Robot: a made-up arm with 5 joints.
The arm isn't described. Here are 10 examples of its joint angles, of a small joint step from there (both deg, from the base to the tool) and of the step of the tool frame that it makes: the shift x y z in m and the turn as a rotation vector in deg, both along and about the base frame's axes.
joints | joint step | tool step
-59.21 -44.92 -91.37 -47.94 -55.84 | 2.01 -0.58 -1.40 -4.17 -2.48 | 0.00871 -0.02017 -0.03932 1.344 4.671 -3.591
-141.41 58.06 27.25 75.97 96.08 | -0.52 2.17 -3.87 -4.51 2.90 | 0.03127 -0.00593 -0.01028 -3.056 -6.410 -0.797
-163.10 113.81 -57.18 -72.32 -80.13 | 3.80 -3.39 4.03 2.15 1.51 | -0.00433 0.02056 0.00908 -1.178 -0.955 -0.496
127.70 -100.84 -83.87 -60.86 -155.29 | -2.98 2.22 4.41 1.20 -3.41 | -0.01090 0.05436 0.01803 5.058 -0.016 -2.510
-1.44 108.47 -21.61 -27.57 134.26 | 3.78 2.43 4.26 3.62 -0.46 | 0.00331 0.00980 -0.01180 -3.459 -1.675 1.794
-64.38 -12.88 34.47 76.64 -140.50 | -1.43 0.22 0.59 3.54 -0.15 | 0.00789 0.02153 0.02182 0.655 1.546 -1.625
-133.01 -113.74 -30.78 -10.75 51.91 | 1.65 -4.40 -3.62 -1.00 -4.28 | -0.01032 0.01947 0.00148 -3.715 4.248 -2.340
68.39 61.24 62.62 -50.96 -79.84 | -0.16 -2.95 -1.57 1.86 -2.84 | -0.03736 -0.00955 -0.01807 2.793 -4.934 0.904
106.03 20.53 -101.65 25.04 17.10 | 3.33 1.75 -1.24 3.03 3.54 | -0.00060 0.03712 0.00563 5.131 3.661 -5.776
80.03 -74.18 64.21 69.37 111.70 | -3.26 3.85 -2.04 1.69 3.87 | 0.02950 0.02476 0.00814 -1.463 0.412 7.208
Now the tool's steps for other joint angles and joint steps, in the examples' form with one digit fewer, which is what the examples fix.
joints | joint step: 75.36 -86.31 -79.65 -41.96 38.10 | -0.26 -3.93 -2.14 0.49 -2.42
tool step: 0.0139 -0.0106 0.0012 2.57 -3.16 0.54
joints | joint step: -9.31 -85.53 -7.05 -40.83 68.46 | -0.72 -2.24 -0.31 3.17 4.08
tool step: -0.0245 0.0237 -0.0075 -1.22 2.85 4.02
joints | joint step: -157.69 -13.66 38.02 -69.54 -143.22 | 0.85 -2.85 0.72 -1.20 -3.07
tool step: -0.0173 -0.0071 -0.0511 -3.10 3.91 1.33
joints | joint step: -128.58 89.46 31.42 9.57 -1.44 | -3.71 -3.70 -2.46 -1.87 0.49
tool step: 0.0157 0.0081 0.0195 -3.18 1.00 0.84
